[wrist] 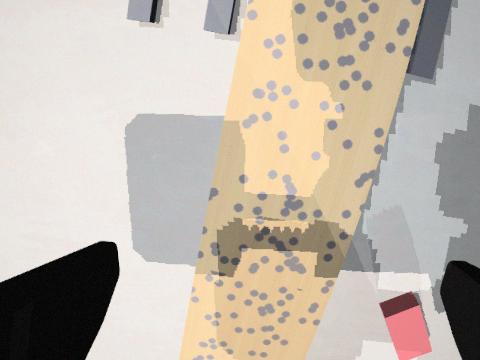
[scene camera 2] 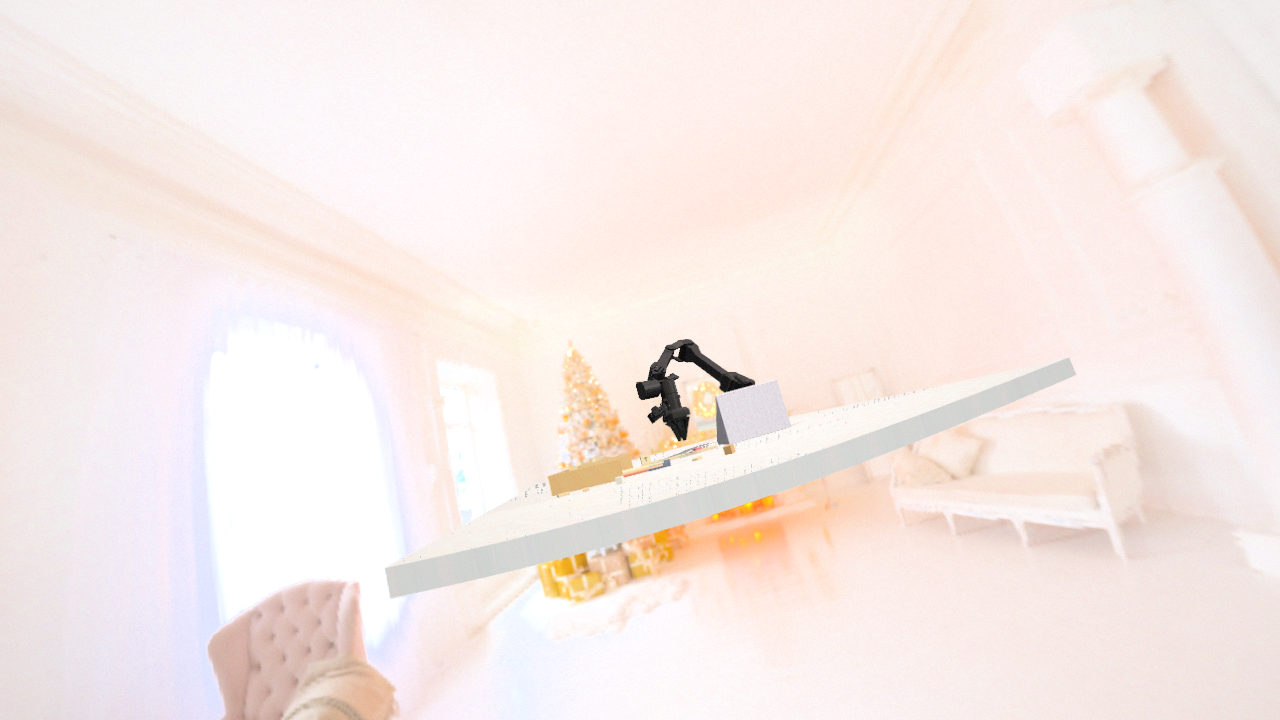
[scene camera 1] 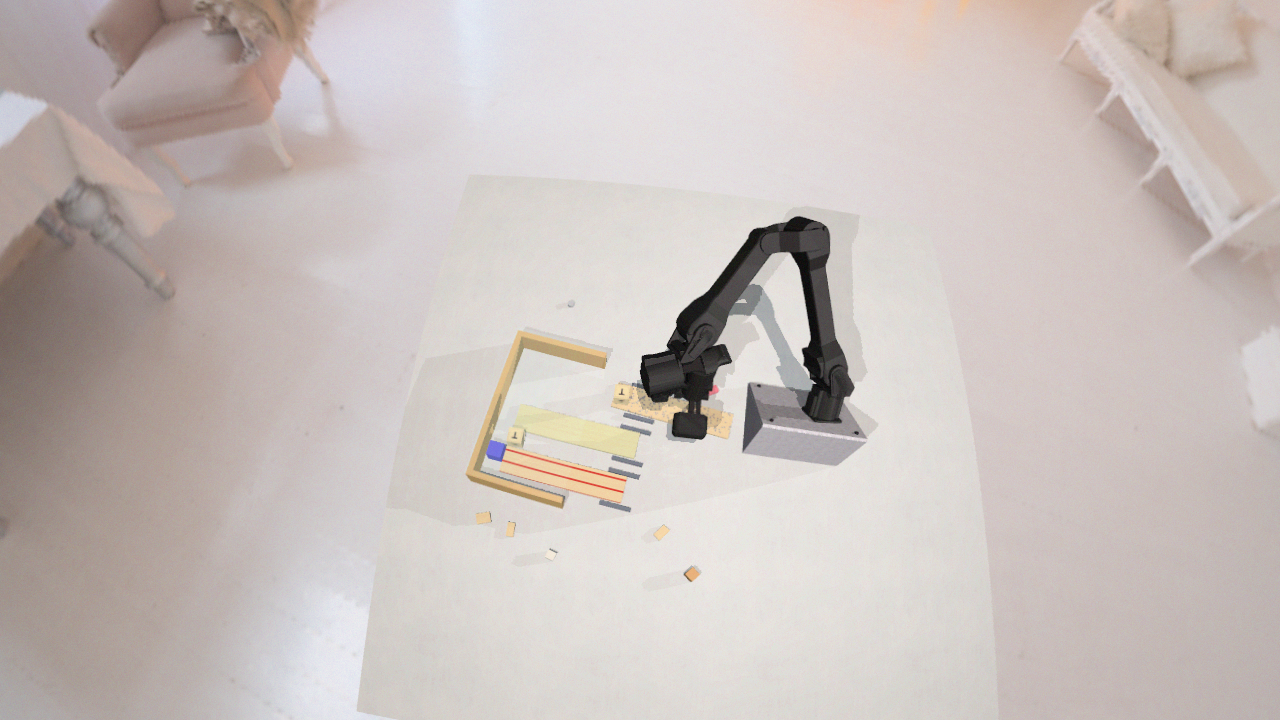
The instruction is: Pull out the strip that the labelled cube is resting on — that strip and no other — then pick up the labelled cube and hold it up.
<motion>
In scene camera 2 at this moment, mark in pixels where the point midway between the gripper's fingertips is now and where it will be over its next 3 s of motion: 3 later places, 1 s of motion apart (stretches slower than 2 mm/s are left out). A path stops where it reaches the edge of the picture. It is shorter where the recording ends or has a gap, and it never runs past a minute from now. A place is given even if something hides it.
The gripper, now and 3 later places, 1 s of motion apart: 682,440; 650,445; 644,455; 647,460
</motion>
